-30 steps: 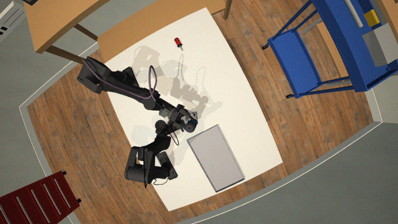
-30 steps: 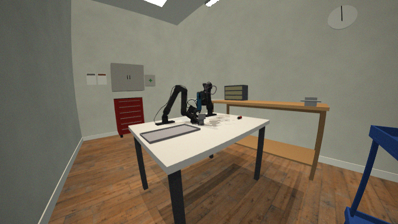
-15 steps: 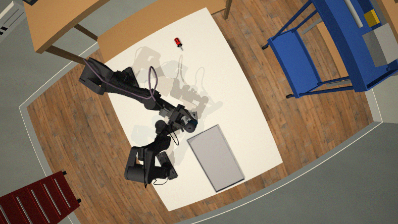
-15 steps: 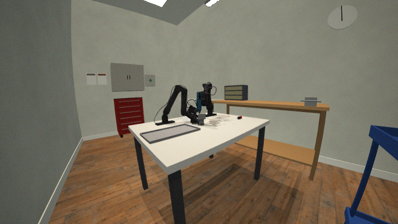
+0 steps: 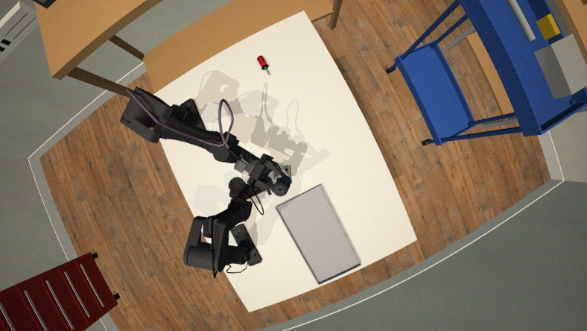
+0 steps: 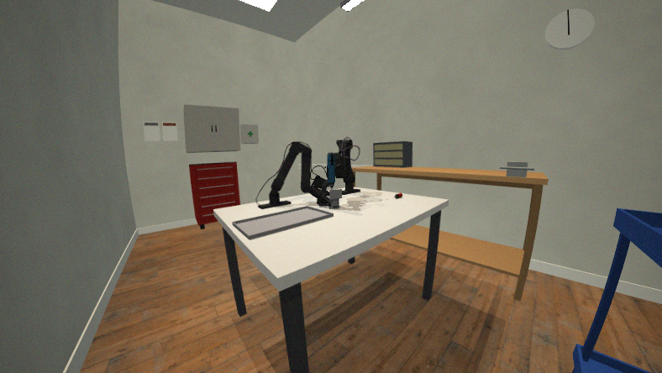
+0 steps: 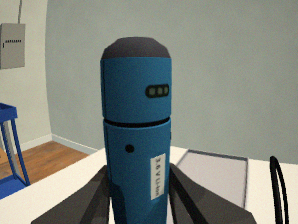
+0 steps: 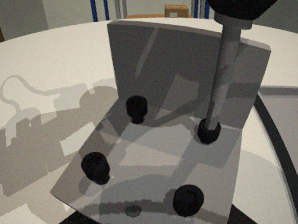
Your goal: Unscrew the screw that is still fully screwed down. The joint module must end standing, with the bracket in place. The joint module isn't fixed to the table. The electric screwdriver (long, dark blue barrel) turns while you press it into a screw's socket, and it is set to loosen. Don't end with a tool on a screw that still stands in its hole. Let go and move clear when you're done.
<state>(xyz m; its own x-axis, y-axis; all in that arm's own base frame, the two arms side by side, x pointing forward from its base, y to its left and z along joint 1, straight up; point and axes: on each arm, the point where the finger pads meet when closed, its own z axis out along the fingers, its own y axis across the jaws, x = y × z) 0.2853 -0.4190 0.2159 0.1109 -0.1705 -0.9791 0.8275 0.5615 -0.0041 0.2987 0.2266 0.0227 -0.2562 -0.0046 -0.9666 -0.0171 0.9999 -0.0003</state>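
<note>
Right now the grey bracket is 50 mm above my right hand. Round my right hand: flat grey tray: 320 mm to the right, 40 mm ahead, 20 mm below; red-handled screwdriver: 470 mm to the left, 110 mm ahead, 10 mm below.
</note>
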